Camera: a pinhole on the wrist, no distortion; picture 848 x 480 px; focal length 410.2 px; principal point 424.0 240.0 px. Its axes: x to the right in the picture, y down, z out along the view. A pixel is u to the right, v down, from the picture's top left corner.
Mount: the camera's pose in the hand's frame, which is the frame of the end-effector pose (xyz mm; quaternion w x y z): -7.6 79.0 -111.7 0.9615 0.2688 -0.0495 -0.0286
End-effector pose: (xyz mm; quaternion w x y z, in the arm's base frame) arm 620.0 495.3 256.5 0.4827 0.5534 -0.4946 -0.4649
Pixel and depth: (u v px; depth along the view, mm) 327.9 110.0 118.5
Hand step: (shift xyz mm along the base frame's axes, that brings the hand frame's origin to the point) 29.7 52.1 -6.5
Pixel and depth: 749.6 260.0 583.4
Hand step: -379.2 -409.2 -291.8
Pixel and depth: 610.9 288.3 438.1
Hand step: -278.3 -160.5 -154.0
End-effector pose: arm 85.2 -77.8 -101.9 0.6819 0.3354 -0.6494 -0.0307
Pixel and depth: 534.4 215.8 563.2
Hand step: -216.9 -383.6 -80.7
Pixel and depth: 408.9 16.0 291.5
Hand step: 24.8 -154.9 -153.5
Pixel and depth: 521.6 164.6 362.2
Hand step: -79.9 -219.9 -65.4
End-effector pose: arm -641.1 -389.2 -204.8 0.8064 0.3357 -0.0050 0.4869
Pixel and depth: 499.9 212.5 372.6
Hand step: 183.0 -135.1 84.7
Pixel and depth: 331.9 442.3 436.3
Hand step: 1.9 -299.5 257.2
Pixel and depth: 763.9 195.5 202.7
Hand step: 137.1 54.9 63.2
